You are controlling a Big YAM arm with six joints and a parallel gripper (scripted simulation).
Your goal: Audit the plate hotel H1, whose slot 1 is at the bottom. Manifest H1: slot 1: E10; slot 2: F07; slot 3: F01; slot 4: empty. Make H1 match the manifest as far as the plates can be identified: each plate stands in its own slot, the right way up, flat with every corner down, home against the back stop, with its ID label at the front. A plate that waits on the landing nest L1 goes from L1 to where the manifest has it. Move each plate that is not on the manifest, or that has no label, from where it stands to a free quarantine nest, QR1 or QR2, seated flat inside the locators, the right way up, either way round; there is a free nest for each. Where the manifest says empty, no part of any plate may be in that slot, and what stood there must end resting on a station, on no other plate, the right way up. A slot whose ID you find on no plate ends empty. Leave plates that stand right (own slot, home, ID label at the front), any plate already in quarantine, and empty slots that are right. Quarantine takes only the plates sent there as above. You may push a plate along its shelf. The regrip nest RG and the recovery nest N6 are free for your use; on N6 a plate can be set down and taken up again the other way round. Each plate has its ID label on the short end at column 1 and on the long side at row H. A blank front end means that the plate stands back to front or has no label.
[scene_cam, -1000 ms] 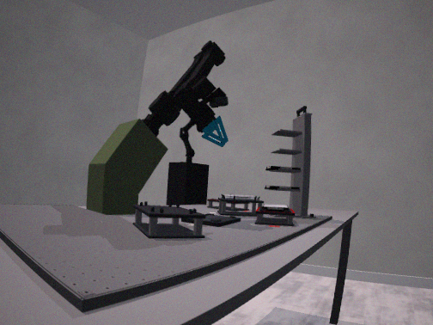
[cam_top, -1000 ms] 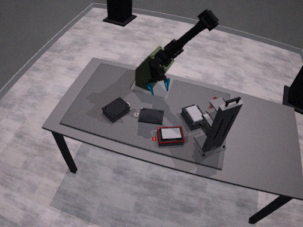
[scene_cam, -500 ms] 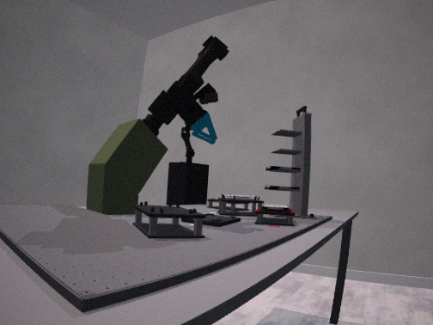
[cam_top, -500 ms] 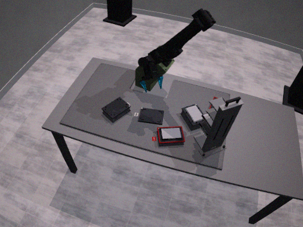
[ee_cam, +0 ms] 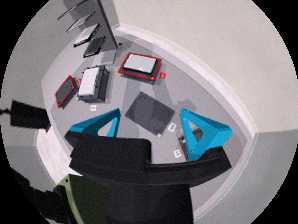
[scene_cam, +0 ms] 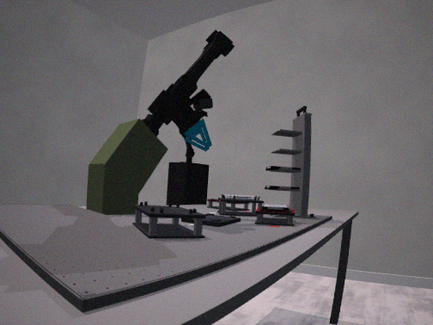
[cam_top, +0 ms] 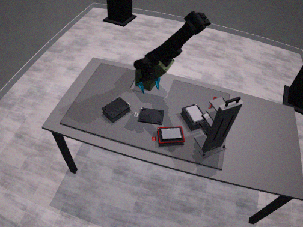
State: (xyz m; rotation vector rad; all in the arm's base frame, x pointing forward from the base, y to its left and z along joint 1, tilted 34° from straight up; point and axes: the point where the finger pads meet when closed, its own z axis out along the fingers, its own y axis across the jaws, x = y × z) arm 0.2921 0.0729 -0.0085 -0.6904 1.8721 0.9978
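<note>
Right now the white-topped plate is 29 cm to the left of my hand, 16 cm below it and 10 cm behind it. The rest, counted from my hand: plate hotel H1: 49 cm to the left, 6 cm ahead, 2 cm below; then red-framed nest: 43 cm to the left, 28 cm behind, 19 cm below.
</note>
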